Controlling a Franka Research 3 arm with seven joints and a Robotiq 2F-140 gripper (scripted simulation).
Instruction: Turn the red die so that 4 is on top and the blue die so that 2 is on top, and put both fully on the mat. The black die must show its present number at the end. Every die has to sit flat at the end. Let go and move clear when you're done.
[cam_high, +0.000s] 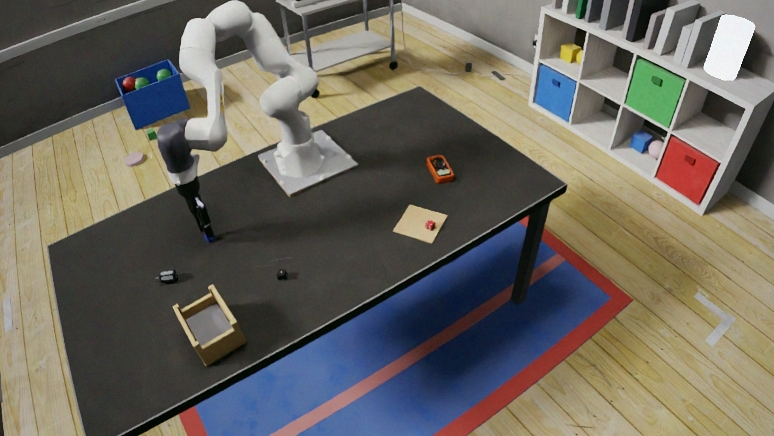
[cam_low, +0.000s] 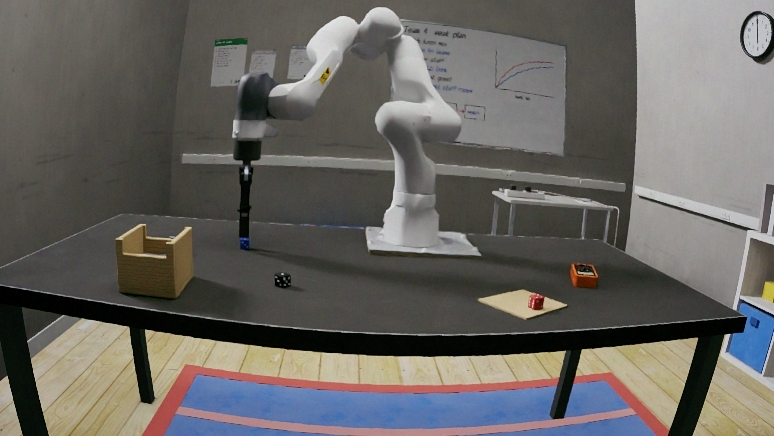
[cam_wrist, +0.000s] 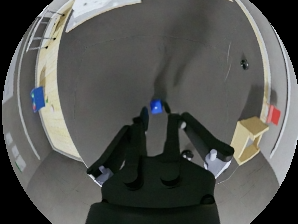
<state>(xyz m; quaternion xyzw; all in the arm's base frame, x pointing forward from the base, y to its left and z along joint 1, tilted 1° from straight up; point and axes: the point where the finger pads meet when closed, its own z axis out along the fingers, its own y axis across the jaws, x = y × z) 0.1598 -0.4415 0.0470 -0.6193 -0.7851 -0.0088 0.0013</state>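
Now: the blue die 50 mm below my hand. Also, from my hand: dark object (190 mm to the right, 90 mm ahead, 50 mm below); black die (300 mm ahead, 150 mm to the left, 50 mm below); wooden box (390 mm ahead, 110 mm to the right, 20 mm below).
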